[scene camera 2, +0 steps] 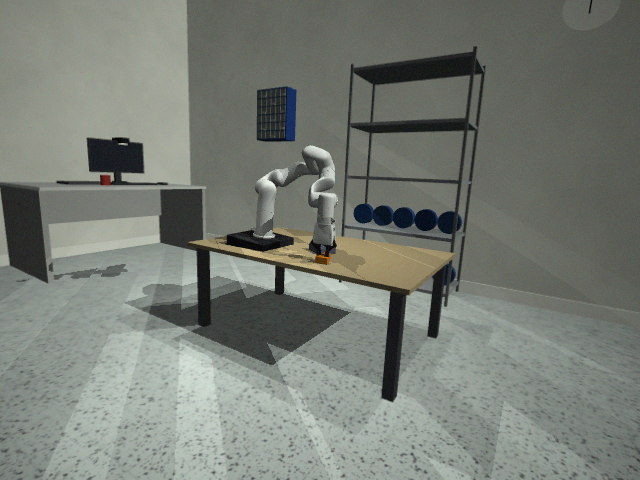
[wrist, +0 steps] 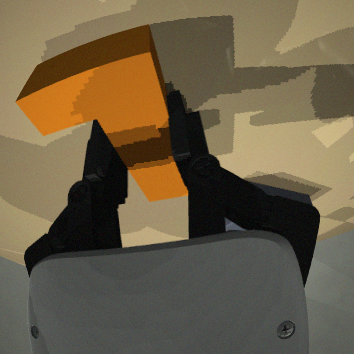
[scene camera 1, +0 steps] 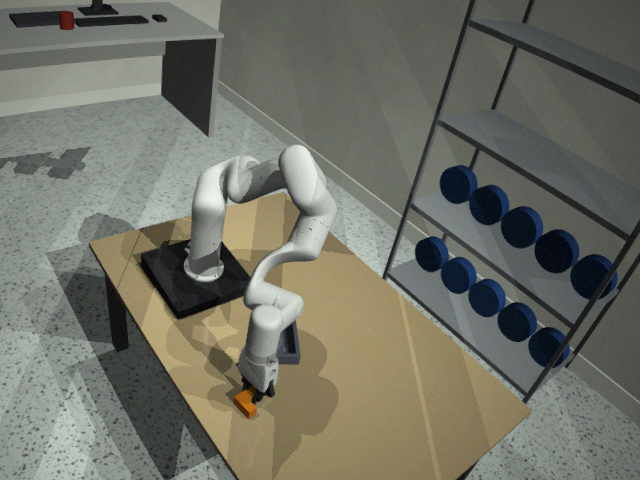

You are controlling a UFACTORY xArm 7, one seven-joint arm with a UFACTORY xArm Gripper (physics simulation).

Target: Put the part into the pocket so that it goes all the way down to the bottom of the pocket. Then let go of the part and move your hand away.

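Frame: origin at the arm's base, x up, y left, z back, level; metres.
Where they show: gripper, fingertip midpoint: (scene camera 2: 322, 258) (wrist: 144, 118) (scene camera 1: 252, 395); arm's base, origin of the base link: (scene camera 2: 264, 235) (scene camera 1: 203, 267).
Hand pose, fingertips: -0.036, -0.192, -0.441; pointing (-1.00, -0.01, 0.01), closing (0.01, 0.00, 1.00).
Things, the pixels of their top centre, and the offset from my fingertips, as dx, dy, dz. Level surfaces: height alone.
- orange L-shaped part, middle of its top: (wrist: 121, 158) (scene camera 1: 258, 394) (scene camera 2: 326, 255) +0.019, +0.006, -0.015
- dark blue-grey pocket block, middle of its top: (scene camera 1: 282, 337) (scene camera 2: 322, 245) +0.025, +0.191, +0.080
- wooden table, its level: dx -0.011
The orange L-shaped part (scene camera 1: 245, 403) (scene camera 2: 322, 259) (wrist: 120, 90) lies flat on or very near the table. My gripper (scene camera 1: 257, 393) (scene camera 2: 326, 252) (wrist: 144, 118) points down and is shut on one leg of the part, with a black finger against each side of it. The other leg sticks out past the left finger in the wrist view. The dark blue-grey pocket block (scene camera 1: 289, 358) (scene camera 2: 314, 248) stands on the table behind the gripper, apart from the part. My arm hides much of it in scene camera 1. A sliver of the block (wrist: 291, 193) shows behind the right finger in the wrist view.
The wooden table (scene camera 1: 361, 361) (scene camera 2: 382, 263) carries the arm's black base plate (scene camera 1: 178, 302) (scene camera 2: 253, 242). The part is near the table's long edge. A metal shelf rack (scene camera 1: 428, 155) (scene camera 2: 348, 155) with blue discs stands beyond the table, and a desk (scene camera 1: 191, 31) (scene camera 2: 180, 187) stands farther off.
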